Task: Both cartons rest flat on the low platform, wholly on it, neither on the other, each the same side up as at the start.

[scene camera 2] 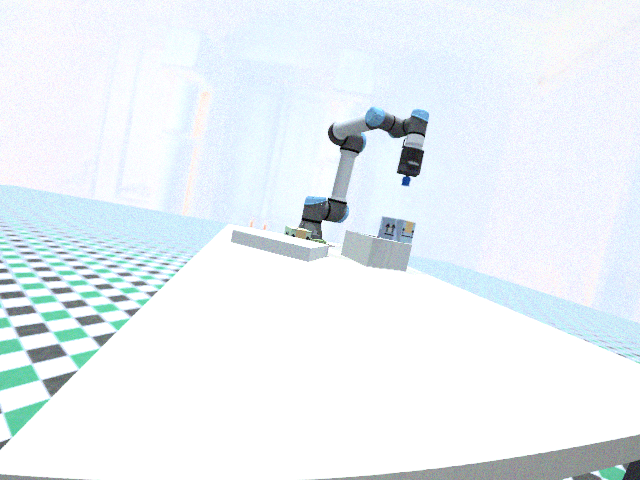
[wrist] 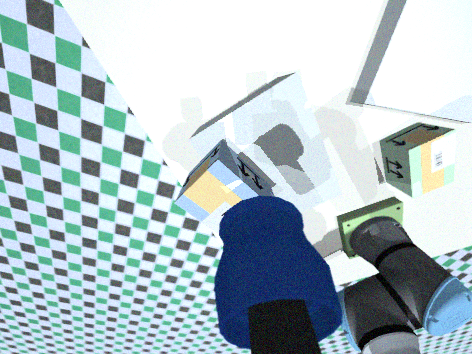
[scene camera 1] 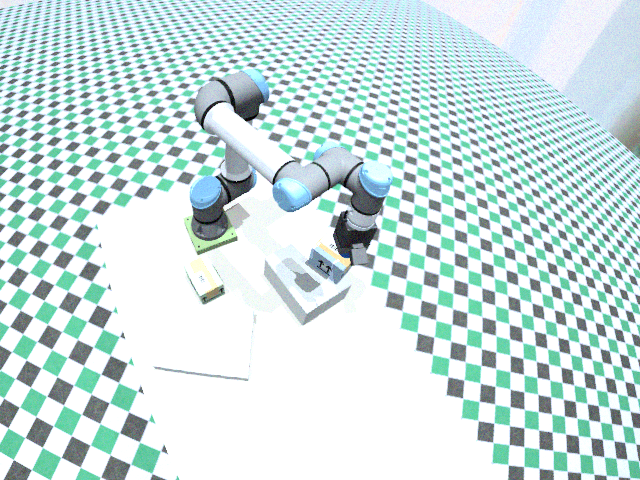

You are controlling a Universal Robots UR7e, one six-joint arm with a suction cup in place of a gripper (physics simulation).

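Where they show: hand, its tool point: [scene camera 2: 405, 185] [wrist: 261, 231] [scene camera 1: 345, 253]; arm's base, origin of its link: [wrist: 373, 235] [scene camera 1: 209, 225].
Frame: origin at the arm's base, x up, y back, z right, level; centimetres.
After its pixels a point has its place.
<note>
A blue carton with orange tape [scene camera 1: 328, 263] @(y -40.6, x 16.6, z -30.3 cm) [scene camera 2: 396, 229] @(y -43.0, x 13.5, z -31.4 cm) [wrist: 209, 186] @(y -42.4, x 18.3, z -35.1 cm) rests on the higher grey-white block [scene camera 1: 324, 308] @(y -49.5, x 1.1, z -27.4 cm) [scene camera 2: 388, 254] @(y -49.5, x 2.8, z -27.3 cm) [wrist: 245, 104] @(y -49.5, x 8.6, z -27.2 cm), near its edge. A pale green carton with orange tape [scene camera 1: 204, 280] @(y -26.2, x 4.9, z 9.0 cm) [scene camera 2: 298, 233] @(y -30.7, x 3.1, z 8.9 cm) [wrist: 419, 159] @(y -26.7, x 4.8, z 5.6 cm) rests on the table between the robot's base and the low platform [scene camera 1: 204, 348] @(y -48.5, x 1.4, z 16.7 cm) [scene camera 2: 273, 246] @(y -56.6, x -1.1, z 19.3 cm) [wrist: 378, 55] @(y -48.9, x -0.2, z -0.1 cm), which is a white slab. My gripper [scene camera 1: 345, 253] [scene camera 2: 405, 181] [wrist: 261, 201], a dark blue suction cup, is open and holds no carton. In scene camera 2 it hangs well above the blue carton, with a visible gap between them.
The green base plate [scene camera 1: 217, 243] @(y -9.2, x -0.6, z -0.6 cm) [wrist: 345, 227] @(y -6.6, x 0.0, z -8.4 cm) of the arm stands on the white table [scene camera 1: 330, 403] @(y -80.6, x -3.4, z -15.1 cm) [scene camera 2: 310, 361] @(y -127.9, x -3.4, z 14.2 cm), close behind the green carton. The higher block stands apart from the low platform. The table edge passes near the blue carton's side in the wrist view.
</note>
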